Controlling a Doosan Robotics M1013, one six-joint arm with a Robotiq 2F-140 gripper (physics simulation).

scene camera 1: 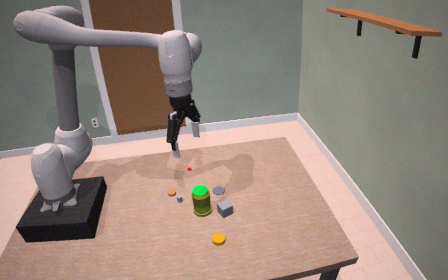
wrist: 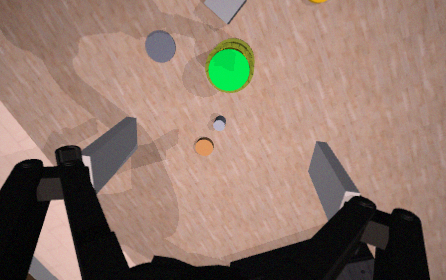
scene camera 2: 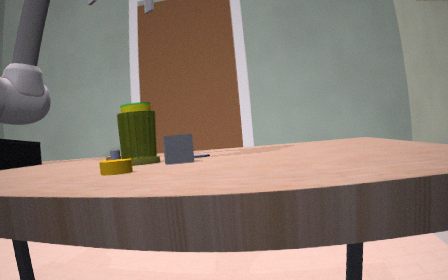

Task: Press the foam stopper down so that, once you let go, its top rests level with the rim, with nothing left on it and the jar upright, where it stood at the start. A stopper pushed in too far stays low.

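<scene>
The ribbed olive-green jar (scene camera 1: 202, 205) (scene camera 2: 137, 136) (wrist: 245, 48) stands upright on the table. The foam stopper (scene camera 1: 200, 190) (scene camera 2: 135, 107) (wrist: 229, 70) has a bright green top and a yellow side. In the scene camera 2 view a band of its yellow side shows above the jar's rim, and nothing lies on its top. My gripper (scene camera 1: 186, 141) (wrist: 223, 145) is wide open and empty. It hangs high above the table, behind the jar in the scene camera 1 view. In the scene camera 2 view its fingertips show at the top edge.
A grey cube (scene camera 1: 225, 209) (scene camera 2: 178, 149) and a flat grey disc (scene camera 1: 218, 190) (wrist: 160, 46) lie beside the jar. A small blue-grey cylinder (scene camera 1: 179, 199) (wrist: 219, 124), an orange disc (scene camera 1: 171, 192) (wrist: 204, 147), a yellow disc (scene camera 1: 218, 239) (scene camera 2: 116, 167) and a red spot (scene camera 1: 189, 169) are around it.
</scene>
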